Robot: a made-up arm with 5 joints.
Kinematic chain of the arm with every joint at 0, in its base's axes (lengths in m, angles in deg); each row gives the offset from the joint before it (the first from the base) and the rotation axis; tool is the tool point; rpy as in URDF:
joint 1: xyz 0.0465 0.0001 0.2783 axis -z
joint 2: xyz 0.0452 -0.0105 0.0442 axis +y
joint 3: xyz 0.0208 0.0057 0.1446 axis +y
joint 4: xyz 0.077 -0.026 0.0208 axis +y
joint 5: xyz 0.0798 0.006 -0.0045 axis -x
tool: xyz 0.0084 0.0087 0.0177 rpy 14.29 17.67 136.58
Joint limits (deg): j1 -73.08..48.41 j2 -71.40..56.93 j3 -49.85..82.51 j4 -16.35..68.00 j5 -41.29..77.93
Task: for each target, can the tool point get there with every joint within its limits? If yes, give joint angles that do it. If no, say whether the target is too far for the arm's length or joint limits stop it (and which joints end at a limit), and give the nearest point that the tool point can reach.
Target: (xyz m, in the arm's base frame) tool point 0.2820 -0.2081 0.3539
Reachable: yes | joints 36.84 44.28 -25.26 26.45 -27.96
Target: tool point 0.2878 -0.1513 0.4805
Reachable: yes | joints 29.58 22.63 -24.93 3.79 12.38
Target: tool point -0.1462 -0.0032 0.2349
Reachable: no: joint limits stop it (at a limit: joint 1, joint 2, joint 3, joint 4, joint 5) | nearest point 0.0435 -0.0051 0.3055 | short by 0.202 m
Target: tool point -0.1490 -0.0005 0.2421
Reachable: no: joint limits stop it (at a limit: joint 1, joint 2, joint 3, joint 4, joint 5) | nearest point 0.0435 -0.0051 0.3055 | short by 0.203 m
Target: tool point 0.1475 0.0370 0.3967
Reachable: yes | joints -23.55 -48.30 59.05 20.72 41.89
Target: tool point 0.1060 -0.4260 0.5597
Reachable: no: too far | nearest point 0.2197 -0.2402 0.5116 | short by 0.223 m
